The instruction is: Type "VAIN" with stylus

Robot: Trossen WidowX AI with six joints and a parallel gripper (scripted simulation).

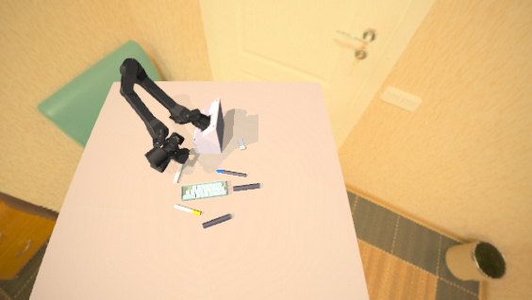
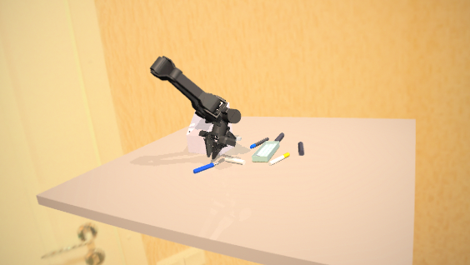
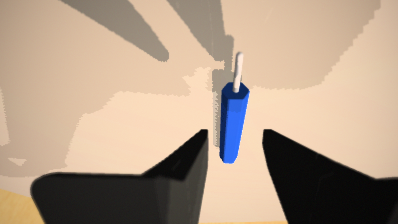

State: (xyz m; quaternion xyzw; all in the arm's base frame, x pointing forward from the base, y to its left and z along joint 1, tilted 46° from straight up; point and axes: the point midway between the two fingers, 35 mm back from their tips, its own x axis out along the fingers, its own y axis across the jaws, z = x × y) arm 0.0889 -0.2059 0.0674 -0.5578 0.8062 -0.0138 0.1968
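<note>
Right now the blue stylus is 1 cm to the right of my gripper tip and 3 cm below it. Round my gripper tip: white stick (8 cm ahead, 6 cm to the left, 3 cm below); blue-tipped grey pen (9 cm ahead, 28 cm to the left, 3 cm below); yellow-tipped white pen (26 cm ahead, 12 cm to the left, 3 cm below).
</note>
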